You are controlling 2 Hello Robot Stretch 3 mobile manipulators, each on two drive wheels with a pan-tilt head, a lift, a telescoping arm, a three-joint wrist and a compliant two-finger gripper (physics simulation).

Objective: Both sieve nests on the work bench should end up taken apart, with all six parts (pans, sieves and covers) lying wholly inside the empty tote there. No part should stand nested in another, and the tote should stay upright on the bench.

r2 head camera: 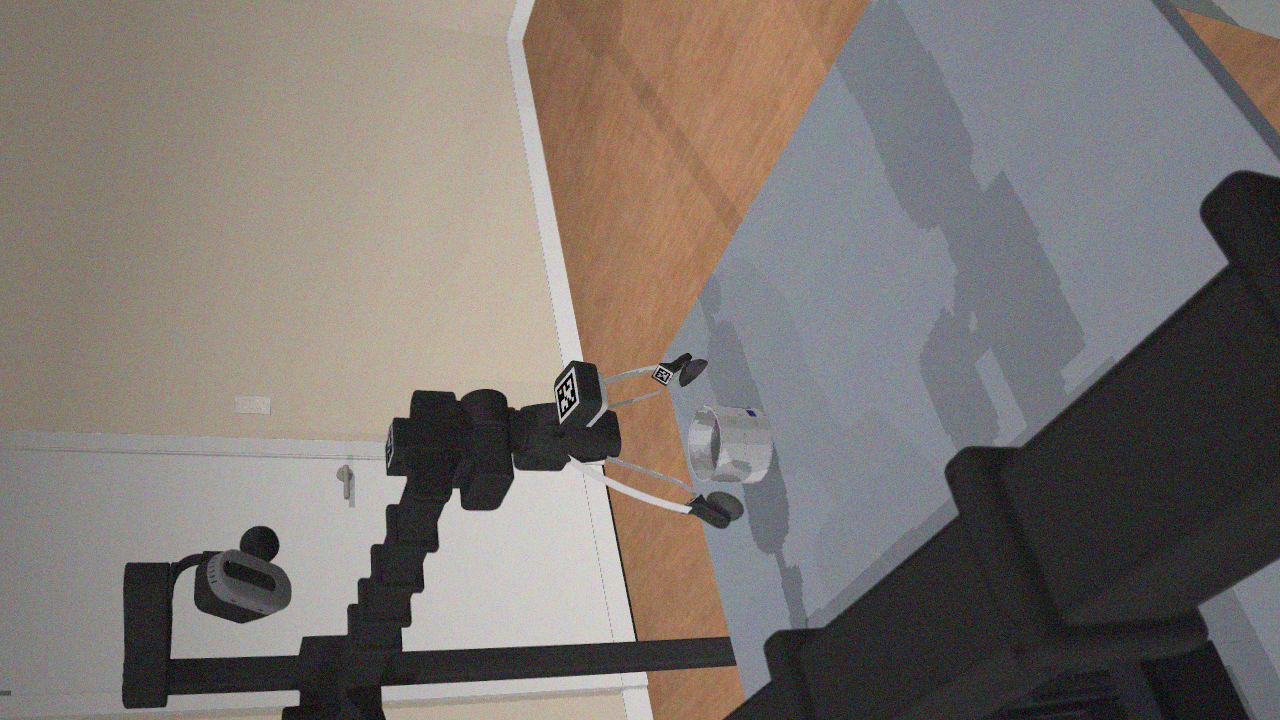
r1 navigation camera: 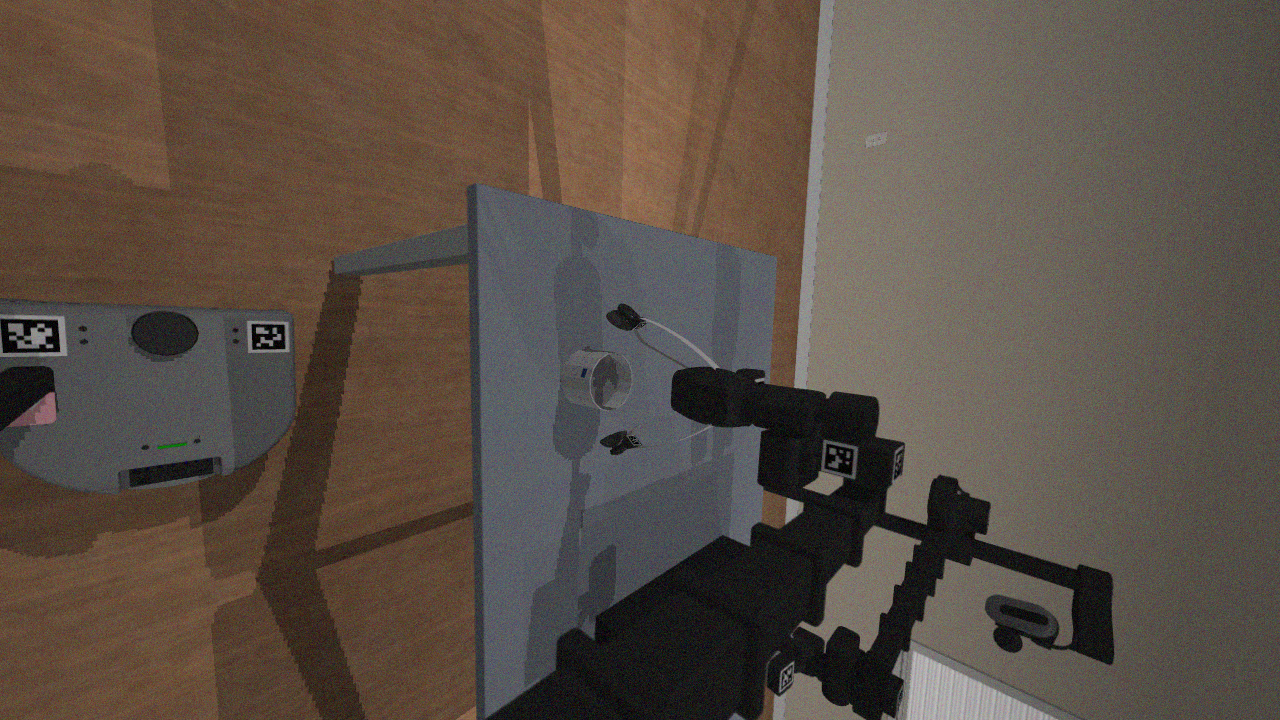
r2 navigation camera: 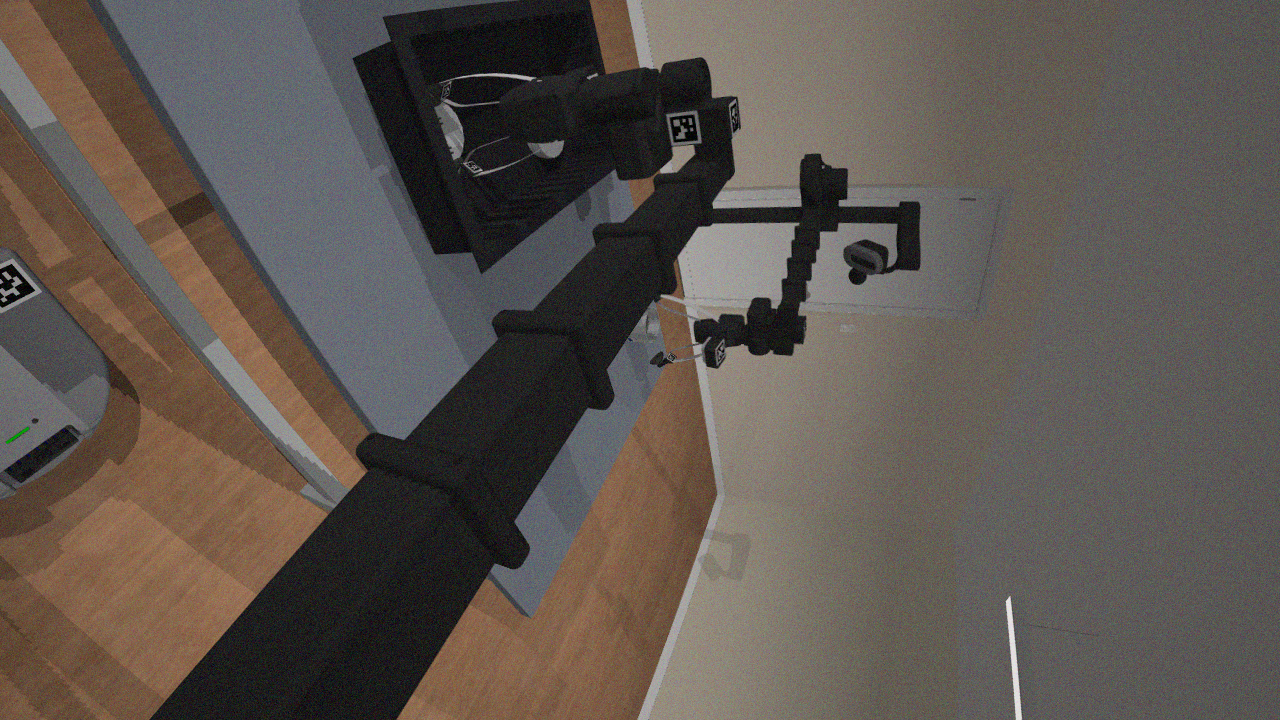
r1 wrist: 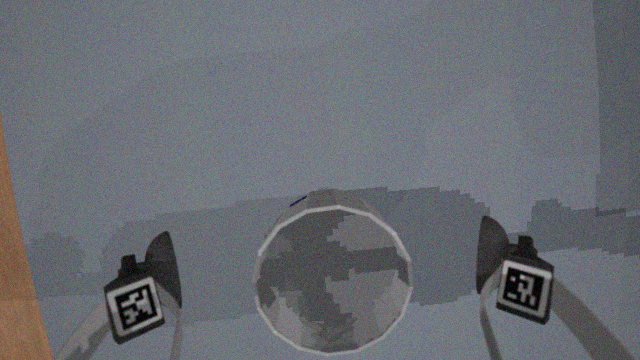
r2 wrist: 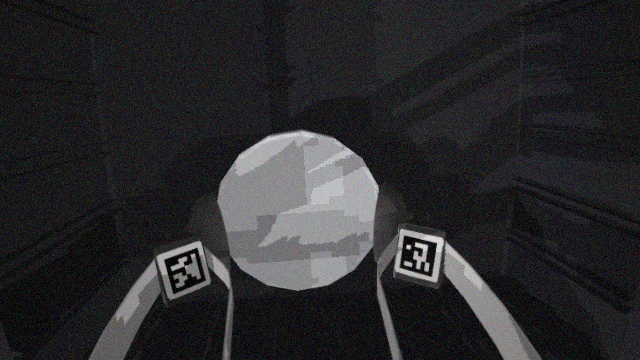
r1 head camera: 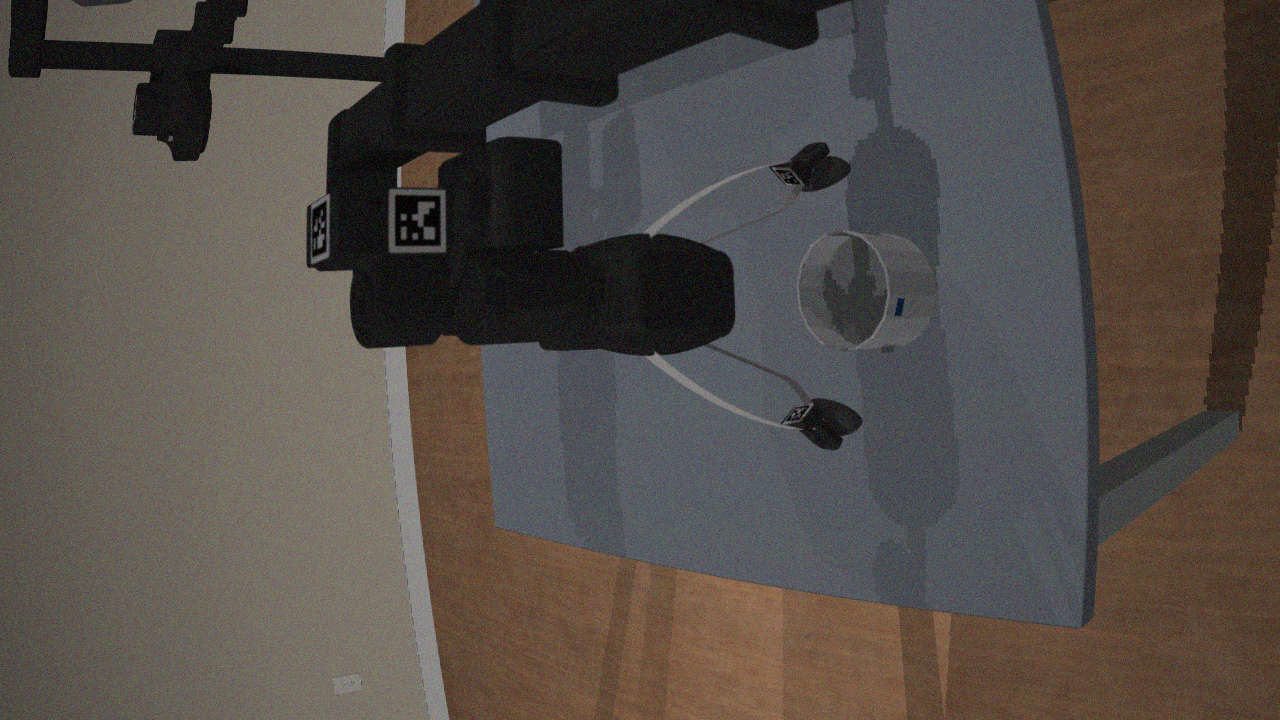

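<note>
A pale, see-through round vessel with a blue mark [r1 head camera: 914,288] [r1 navigation camera: 580,383] [r1 wrist: 327,196] [r2 head camera: 750,447] stands upright on the work bench [r1 head camera: 716,501]. The r1 gripper [r1 head camera: 827,295] [r1 navigation camera: 622,379] [r1 wrist: 325,262] [r2 head camera: 707,437] is open, its fingertips wide on both sides of the vessel and apart from it. The r2 gripper [r2 navigation camera: 452,125] [r2 wrist: 298,220] is low inside the black tote [r2 navigation camera: 411,170] [r2 wrist: 50,150], apparently shut on a white round part [r2 navigation camera: 450,134] [r2 wrist: 300,200]; its pads are partly hidden behind the part. Another white piece [r2 navigation camera: 547,148] shows in the tote under the gripper body.
The r2 arm [r2 navigation camera: 465,420] [r2 head camera: 1118,465] reaches across the bench, close to the vessel in the r2 navigation view. Grey robot bases [r1 navigation camera: 205,385] [r2 navigation camera: 53,385] stand on the floor beside the bench. A wall with a door [r2 head camera: 447,573] lies behind.
</note>
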